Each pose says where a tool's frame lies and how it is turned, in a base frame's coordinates. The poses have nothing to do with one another.
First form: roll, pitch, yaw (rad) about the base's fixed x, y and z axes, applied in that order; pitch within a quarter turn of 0, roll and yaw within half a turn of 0; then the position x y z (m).
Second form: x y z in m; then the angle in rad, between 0 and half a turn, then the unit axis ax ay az. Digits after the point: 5 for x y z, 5 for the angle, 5 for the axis.
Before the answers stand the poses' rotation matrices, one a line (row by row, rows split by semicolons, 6 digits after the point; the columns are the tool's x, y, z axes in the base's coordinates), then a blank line. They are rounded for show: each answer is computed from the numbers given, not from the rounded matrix.
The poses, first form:
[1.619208, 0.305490, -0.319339, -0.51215, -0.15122, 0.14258]
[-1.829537, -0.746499, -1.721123, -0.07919, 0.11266, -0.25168]
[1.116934, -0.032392, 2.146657, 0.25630, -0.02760, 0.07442]
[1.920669, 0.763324, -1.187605, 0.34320, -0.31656, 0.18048]
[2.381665, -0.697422, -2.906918, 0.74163, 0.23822, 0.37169]
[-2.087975, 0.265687, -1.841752, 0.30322, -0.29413, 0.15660]
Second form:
0.905484 0.270028 -0.327390; -0.299404 -0.140256 -0.943761; -0.300761 0.952582 -0.046152
-0.109935 -0.351291 0.929790; -0.725792 -0.610747 -0.316566; 0.679073 -0.709636 -0.187822
-0.544271 -0.351879 0.761544; 0.838284 -0.263169 0.477517; 0.032386 0.898289 0.438210
0.270146 -0.075103 -0.959886; -0.670141 -0.730502 -0.131445; -0.691327 0.678768 -0.247672
-0.745491 0.261740 -0.612973; -0.178232 0.807892 0.561734; 0.642244 0.528018 -0.555625
-0.258261 -0.415304 0.872252; -0.929708 0.352241 -0.107561; -0.262572 -0.838719 -0.477081

[-0.51215, -0.15122, 0.14258, 1.71172, 0.95767, -0.01345, -0.28757]
[-0.07919, 0.11266, -0.25168, 2.83794, -0.65730, 0.41925, -0.62625]
[0.25630, -0.02760, 0.07442, 2.32487, 0.28863, 0.50017, 0.81641]
[0.34320, -0.31656, 0.18048, 2.59445, 0.77868, -0.25811, -0.57188]
[0.74163, 0.23822, 0.37169, 2.41375, -0.02534, -0.94340, -0.33068]
[0.30322, -0.29413, 0.15660, 2.33443, -0.50611, 0.78553, -0.35607]

